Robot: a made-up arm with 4 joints.
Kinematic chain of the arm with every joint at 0, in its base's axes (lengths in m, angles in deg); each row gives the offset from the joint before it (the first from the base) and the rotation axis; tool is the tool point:
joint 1: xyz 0 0 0.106 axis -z
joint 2: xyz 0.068 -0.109 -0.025 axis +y
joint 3: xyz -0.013 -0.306 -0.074 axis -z
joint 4: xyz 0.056 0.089 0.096 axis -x
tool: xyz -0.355 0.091 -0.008
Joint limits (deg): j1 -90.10..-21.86 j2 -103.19..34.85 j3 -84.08..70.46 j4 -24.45..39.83
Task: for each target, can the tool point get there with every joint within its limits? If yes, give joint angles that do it. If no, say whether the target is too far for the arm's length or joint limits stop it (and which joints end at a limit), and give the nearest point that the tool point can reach.
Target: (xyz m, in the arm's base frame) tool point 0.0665 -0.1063 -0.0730
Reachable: yes | joints -55.22 -59.88 28.04 -6.45
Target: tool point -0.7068 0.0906 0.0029
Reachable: no: joint limits stop it (at a limit: joint 1) | nearest point -0.1071 -0.2087 0.0533 | short by 0.672 m
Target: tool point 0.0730 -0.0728 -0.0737
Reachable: yes | joints -44.55 -68.86 32.58 4.58
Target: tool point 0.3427 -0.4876 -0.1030
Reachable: yes | joints -54.37 -29.79 -54.53 28.34
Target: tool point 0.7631 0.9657 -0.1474
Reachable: no: too far | nearest point 0.6317 0.1720 -0.1720 | short by 0.805 m
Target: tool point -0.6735 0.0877 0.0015
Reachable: no: joint limits stop it (at a limit: joint 1) | nearest point -0.1050 -0.2049 0.0519 | short by 0.641 m
